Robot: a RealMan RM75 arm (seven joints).
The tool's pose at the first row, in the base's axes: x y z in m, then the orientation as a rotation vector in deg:
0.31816, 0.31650, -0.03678, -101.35, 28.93, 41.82
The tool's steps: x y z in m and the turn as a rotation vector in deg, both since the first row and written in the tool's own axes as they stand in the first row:
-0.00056, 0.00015, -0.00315, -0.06, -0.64, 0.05
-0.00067, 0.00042, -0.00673, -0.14, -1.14, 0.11
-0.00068, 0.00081, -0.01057, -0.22, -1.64, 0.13
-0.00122, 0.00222, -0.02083, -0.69, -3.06, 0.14
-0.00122, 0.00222, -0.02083, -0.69, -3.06, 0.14
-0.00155, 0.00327, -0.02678, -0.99, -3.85, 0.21
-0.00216, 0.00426, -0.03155, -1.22, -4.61, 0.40
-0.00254, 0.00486, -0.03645, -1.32, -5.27, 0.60
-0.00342, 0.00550, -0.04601, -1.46, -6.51, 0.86
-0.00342, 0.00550, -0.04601, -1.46, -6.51, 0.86
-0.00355, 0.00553, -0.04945, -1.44, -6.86, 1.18
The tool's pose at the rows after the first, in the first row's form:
0.31837, 0.31344, -0.03584, -101.11, 28.53, 42.42
0.31893, 0.30995, -0.03521, -100.95, 28.22, 42.92
0.31953, 0.30618, -0.03468, -100.80, 27.88, 43.38
0.32054, 0.29597, -0.03315, -100.58, 26.80, 44.76
0.32054, 0.29597, -0.03315, -100.58, 26.80, 44.76
0.32096, 0.28998, -0.03241, -100.48, 26.24, 45.59
0.32095, 0.28512, -0.03168, -100.31, 25.83, 46.45
0.32139, 0.28027, -0.03082, -100.06, 25.53, 47.18
0.32250, 0.27096, -0.02867, -99.56, 24.89, 48.44
0.32250, 0.27096, -0.02867, -99.56, 24.89, 48.44
0.32317, 0.26767, -0.02789, -99.33, 24.94, 48.95

